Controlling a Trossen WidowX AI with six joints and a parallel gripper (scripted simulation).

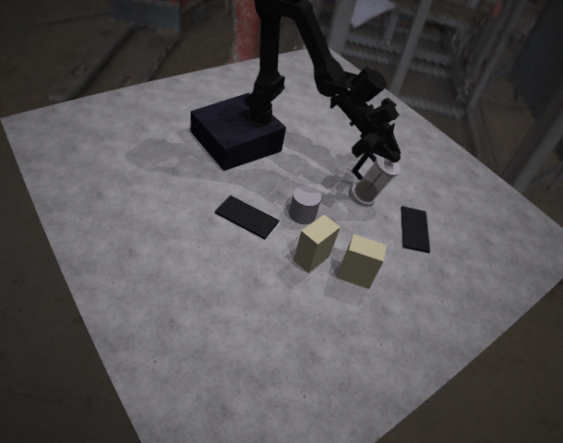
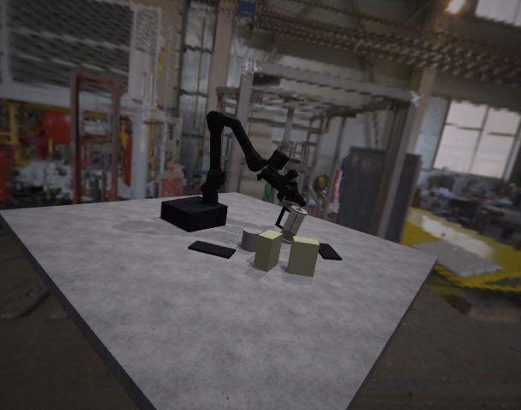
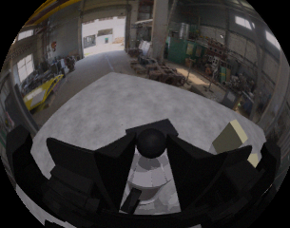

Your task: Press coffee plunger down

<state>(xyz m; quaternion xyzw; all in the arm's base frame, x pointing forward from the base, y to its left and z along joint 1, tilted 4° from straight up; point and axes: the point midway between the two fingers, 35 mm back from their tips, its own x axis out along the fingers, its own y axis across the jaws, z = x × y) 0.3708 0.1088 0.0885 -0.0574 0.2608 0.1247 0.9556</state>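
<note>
Now: the glass coffee press 4 cm behind my gripper tip, 1 cm to the right of it and 8 cm below it.
</note>
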